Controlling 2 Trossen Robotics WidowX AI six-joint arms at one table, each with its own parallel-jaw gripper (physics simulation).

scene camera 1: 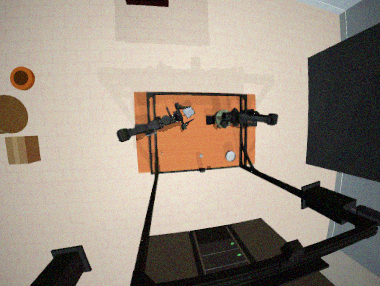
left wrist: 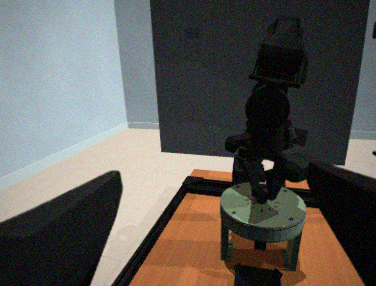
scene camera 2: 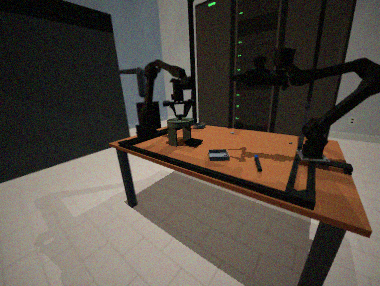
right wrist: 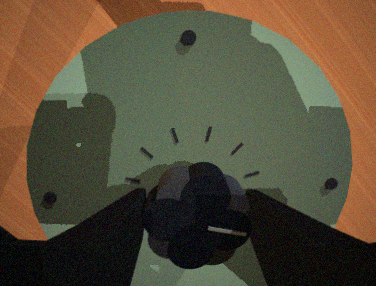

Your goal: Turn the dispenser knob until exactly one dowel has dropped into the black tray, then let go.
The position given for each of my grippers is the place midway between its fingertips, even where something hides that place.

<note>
My left gripper (left wrist: 213,175) is open and holds nothing. Also in view: my right gripper (right wrist: 195,198) and a dark lobed knob (right wrist: 195,216).
My right gripper also shows in the left wrist view (left wrist: 263,194).
</note>
